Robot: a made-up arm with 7 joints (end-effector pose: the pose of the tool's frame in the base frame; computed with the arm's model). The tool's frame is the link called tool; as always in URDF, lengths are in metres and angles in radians.
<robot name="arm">
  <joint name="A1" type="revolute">
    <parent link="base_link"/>
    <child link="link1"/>
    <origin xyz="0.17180 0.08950 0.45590"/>
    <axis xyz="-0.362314 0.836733 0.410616"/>
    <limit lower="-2.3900" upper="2.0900" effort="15" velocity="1.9"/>
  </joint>
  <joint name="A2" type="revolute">
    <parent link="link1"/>
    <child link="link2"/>
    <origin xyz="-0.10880 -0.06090 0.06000"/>
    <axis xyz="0 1 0"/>
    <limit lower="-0.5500" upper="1.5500" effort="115" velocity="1.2"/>
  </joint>
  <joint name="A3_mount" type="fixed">
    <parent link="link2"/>
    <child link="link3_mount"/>
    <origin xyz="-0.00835 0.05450 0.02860"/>
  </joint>
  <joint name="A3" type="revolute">
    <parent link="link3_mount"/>
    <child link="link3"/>
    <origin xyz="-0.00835 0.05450 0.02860"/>
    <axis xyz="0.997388 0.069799 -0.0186"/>
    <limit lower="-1.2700" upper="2.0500" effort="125" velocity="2"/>
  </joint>
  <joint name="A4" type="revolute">
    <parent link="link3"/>
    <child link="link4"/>
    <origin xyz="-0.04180 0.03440 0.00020"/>
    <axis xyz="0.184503 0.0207 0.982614"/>
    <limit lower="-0.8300" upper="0.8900" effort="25" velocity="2.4"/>
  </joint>
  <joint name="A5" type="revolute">
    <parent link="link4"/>
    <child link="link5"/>
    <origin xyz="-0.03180 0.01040 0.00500"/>
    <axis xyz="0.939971 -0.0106 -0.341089"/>
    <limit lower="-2.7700" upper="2.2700" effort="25" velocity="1.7"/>
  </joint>
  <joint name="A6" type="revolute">
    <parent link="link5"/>
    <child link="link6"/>
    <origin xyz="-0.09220 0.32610 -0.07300"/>
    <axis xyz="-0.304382 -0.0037 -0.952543"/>
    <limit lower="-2.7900" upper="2.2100" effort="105" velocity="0.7"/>
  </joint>
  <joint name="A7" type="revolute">
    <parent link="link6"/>
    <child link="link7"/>
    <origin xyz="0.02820 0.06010 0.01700"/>
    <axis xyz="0 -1 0"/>
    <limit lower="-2.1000" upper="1.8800" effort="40" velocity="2.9"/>
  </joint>
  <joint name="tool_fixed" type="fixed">
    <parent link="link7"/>
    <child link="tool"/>
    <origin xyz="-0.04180 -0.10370 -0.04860" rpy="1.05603 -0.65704 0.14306"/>
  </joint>
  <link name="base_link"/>
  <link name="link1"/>
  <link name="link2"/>
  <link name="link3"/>
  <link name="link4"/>
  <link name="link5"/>
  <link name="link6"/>
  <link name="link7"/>
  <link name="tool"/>
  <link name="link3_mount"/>
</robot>
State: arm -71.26 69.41 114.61 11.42 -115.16 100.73 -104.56
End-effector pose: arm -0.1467 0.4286 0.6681 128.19 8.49 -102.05
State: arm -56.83 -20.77 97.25 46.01 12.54 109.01 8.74
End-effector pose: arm -0.3199 0.3234 0.1835 142.78 -77.18 -8.60
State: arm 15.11 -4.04 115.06 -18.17 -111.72 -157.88 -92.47
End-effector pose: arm -0.2128 0.3775 0.6676 35.02 -90.42 -139.99
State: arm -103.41 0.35 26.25 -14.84 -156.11 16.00 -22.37
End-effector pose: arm 0.1233 0.2721 0.0856 -32.68 -43.69 -32.20
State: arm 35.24 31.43 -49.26 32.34 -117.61 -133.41 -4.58
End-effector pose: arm 0.2447 -0.1730 0.6765 45.74 -134.67 29.73
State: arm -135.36 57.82 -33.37 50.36 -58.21 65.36 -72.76
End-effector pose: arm 0.1747 0.4459 0.0922 47.99 -79.32 -23.26
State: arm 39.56 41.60 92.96 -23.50 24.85 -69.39 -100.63
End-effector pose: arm 0.4691 0.1789 0.6049 -165.24 -63.53 31.06
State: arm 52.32 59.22 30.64 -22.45 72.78 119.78 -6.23
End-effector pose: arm 0.4721 0.3926 0.3958 -100.45 17.92 -115.78
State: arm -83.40 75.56 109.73 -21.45 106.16 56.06 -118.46
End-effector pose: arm -0.0392 -0.0211 0.1936 11.99 -34.08 -29.14
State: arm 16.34 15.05 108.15 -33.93 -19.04 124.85 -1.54
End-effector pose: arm 0.2622 0.2959 0.9690 -13.85 41.92 -87.84
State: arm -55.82 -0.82 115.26 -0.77 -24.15 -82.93 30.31
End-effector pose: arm -0.3635 0.2519 0.6626 -41.45 64.04 -73.61
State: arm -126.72 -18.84 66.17 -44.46 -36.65 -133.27 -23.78
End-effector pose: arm -0.0067 0.5176 0.6626 -32.22 -64.82 138.79
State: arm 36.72 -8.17 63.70 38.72 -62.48 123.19 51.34
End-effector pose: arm -0.2849 0.2190 0.5619 -17.78 -86.11 9.77
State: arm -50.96 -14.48 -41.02 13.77 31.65 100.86 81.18
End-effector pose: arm 0.0539 0.5281 0.3387 -77.91 -93.86 -37.33
